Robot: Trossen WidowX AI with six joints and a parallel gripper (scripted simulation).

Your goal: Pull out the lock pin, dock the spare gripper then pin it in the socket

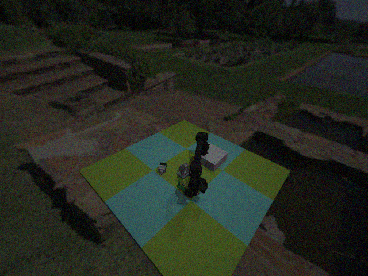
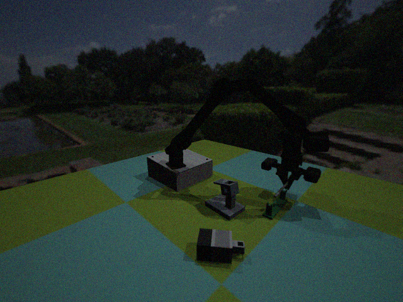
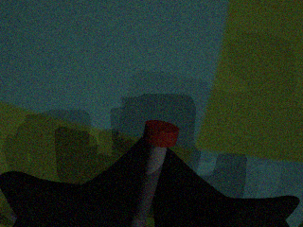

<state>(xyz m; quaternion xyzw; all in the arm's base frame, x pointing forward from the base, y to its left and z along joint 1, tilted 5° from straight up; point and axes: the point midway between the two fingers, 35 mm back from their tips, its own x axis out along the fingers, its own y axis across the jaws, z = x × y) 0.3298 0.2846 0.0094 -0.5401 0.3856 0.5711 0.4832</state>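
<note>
My gripper tip is now 100 mm to the left of the green pin rest and 20 mm short of it. Also, from my gripper tip: socket 240 mm to the right, 70 mm behind, 20 mm above; spare gripper 370 mm to the right, 60 mm ahead, 10 mm below.
</note>
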